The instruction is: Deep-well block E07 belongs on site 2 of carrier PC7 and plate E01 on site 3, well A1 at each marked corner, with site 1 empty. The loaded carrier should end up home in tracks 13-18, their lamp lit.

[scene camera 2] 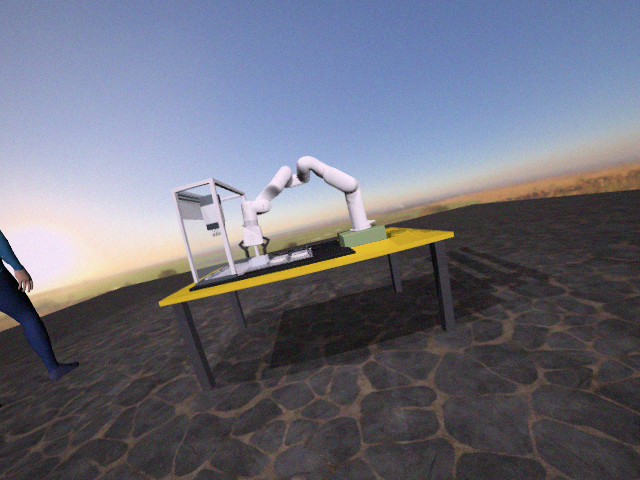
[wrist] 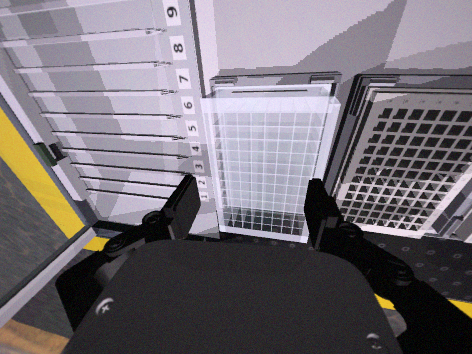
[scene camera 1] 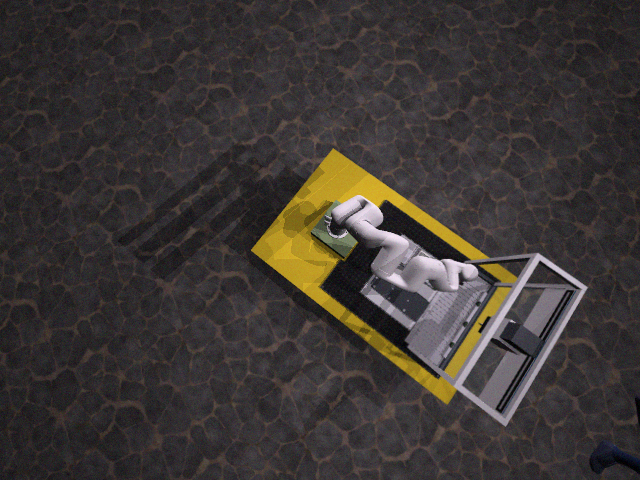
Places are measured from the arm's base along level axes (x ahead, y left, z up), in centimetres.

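Where they show: gripper, fingertip midpoint: (scene camera 2: 256,256) (wrist: 250,191); arm's base at its link origin: (scene camera 2: 360,229).
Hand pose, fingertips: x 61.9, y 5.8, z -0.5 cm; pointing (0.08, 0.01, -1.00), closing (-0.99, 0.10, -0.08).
Note:
Each offset is from my fingertips to the top centre of the thing. Level surfaces: height alone.
A clear, box-shaped piece of gridded labware @(dx -1.0, dy -0.5, dz -0.4 cm) (wrist: 265,155) sits in a nest in the wrist view. Beside it on the right, a whitish piece with dark square wells @(dx -11.6, dy +1.1, dz -3.1 cm) (wrist: 412,167) sits in another nest. Their labels are unreadable, so I cannot tell which is E07 or E01. My gripper (wrist: 250,191) (scene camera 2: 255,251) is open and empty, its fingertips toward the left and right sides of the clear piece's near part; their height relative to it is unclear. The arm hides the gripper in scene camera 1. Carrier PC7 and the lamp for tracks 13-18 cannot be made out.
Track deck @(dz -5.7 cm) (wrist: 105,110) numbered 1 to 9 lies left of the clear piece. A white-framed gantry (scene camera 1: 521,294) (scene camera 2: 180,235) stands at the end of the yellow table @(dz -7.0 cm) (scene camera 1: 356,173) (scene camera 2: 413,237). A person's leg (scene camera 1: 615,454) (scene camera 2: 33,330) shows beyond the table.

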